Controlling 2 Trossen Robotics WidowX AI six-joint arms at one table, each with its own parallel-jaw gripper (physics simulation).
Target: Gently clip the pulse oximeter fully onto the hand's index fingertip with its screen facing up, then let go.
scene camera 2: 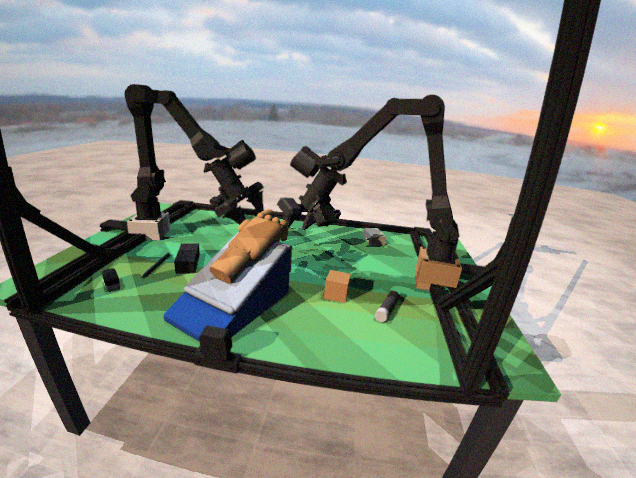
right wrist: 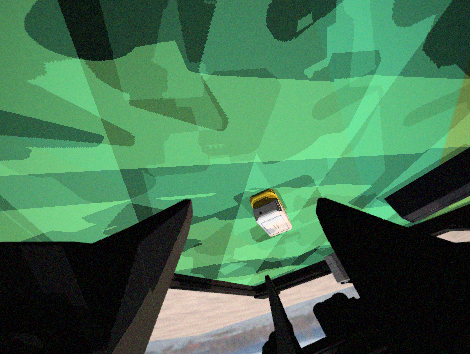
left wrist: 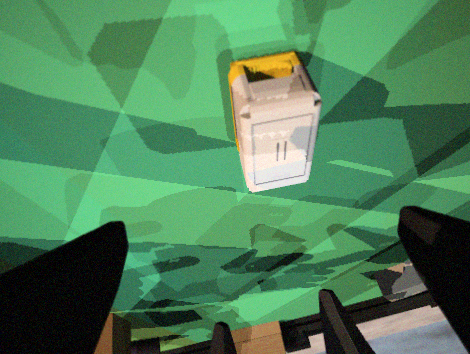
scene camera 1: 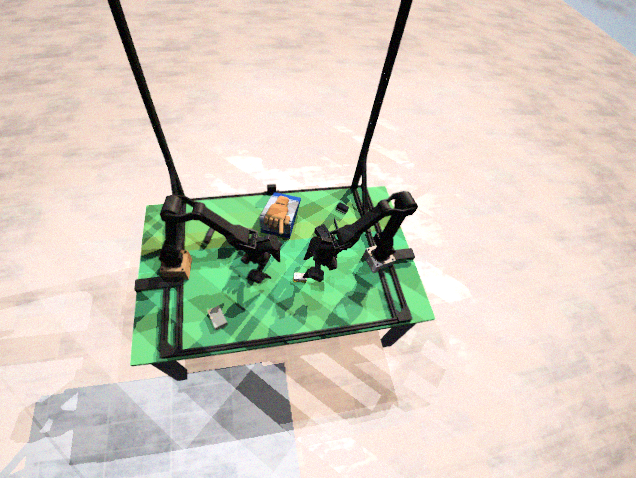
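Seen in the pictures: left gripper, fingertip midpoint: [right wrist: 305,256] [left wrist: 263,227] [scene camera 1: 303,268]; right gripper, fingertip midpoint: [scene camera 2: 293,229] [right wrist: 254,205] [left wrist: 278,304] [scene camera 1: 275,270]; left arm's base, link origin: [scene camera 2: 148,216] [scene camera 1: 380,254]; right arm's base, link origin: [scene camera 2: 440,256] [scene camera 1: 174,260].
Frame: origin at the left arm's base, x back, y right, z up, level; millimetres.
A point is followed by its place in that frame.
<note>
The pulse oximeter [scene camera 1: 299,277] {x -374, y 30, z -27 mm} [left wrist: 281,145] {x -363, y 34, z -27 mm} [right wrist: 272,220] {x -382, y 43, z -26 mm}, white with a yellow end, lies on the table; its upward white face carries an outline and two short lines. My left gripper [scene camera 1: 306,266] {x -350, y 46, z 11 mm} [scene camera 2: 251,211] {x -350, y 46, z 11 mm} [left wrist: 263,227] {x -350, y 46, z 11 mm} is open and empty above the table, close by the oximeter, which appears beyond its fingertips in the left wrist view. My right gripper [scene camera 1: 272,268] {x -464, y 82, z 6 mm} [scene camera 2: 306,221] [right wrist: 254,205] {x -464, y 82, z 6 mm} is open and empty, farther from the oximeter. The orange-brown hand [scene camera 1: 277,208] {x -369, y 325, z 83 mm} [scene camera 2: 257,236] {x -382, y 329, z 85 mm} rests on a sloped support, its index finger extended. In scene camera 2 the oximeter does not show.
The blue wedge [scene camera 2: 262,300] {x -398, y 401, z -27 mm} bears the hand on a grey pad. A grey box [scene camera 1: 216,317] {x -739, y -20, z -29 mm} [scene camera 2: 374,236] {x -726, y 20, z -29 mm} stands at the lower left in scene camera 1. An orange block [scene camera 2: 336,286] {x -557, y 348, z -20 mm}, a cylinder [scene camera 2: 388,306] {x -665, y 404, z -35 mm}, a black box [scene camera 2: 186,258] {x -191, y 230, z -25 mm}, a thin rod [scene camera 2: 155,264] {x -104, y 222, z -50 mm} and a small black block [scene camera 2: 110,279] {x -45, y 343, z -29 mm} lie around the wedge.
</note>
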